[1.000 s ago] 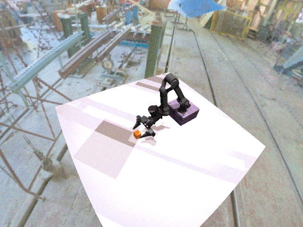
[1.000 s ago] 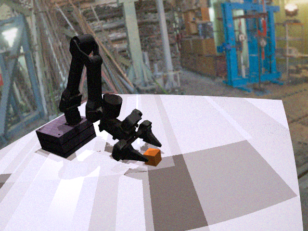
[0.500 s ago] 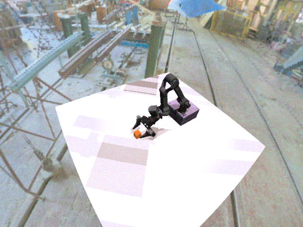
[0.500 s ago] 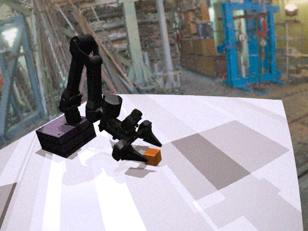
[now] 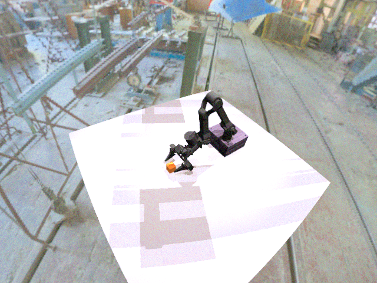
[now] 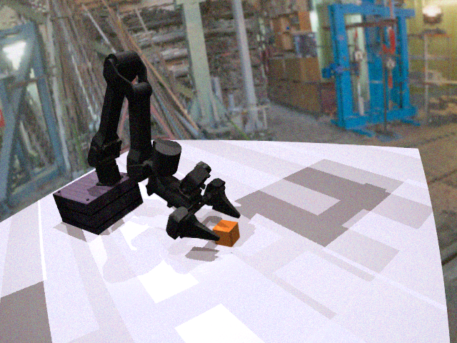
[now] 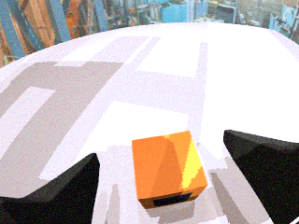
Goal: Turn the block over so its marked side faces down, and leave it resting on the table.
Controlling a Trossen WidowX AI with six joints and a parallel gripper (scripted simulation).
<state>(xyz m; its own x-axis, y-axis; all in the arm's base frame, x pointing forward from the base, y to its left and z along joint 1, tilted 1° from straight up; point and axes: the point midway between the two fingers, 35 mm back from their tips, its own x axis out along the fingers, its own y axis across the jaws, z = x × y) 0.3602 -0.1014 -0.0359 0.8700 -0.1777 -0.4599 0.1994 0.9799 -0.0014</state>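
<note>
The orange block lies 2 cm below my gripper tip and 2 cm behind it.
</note>
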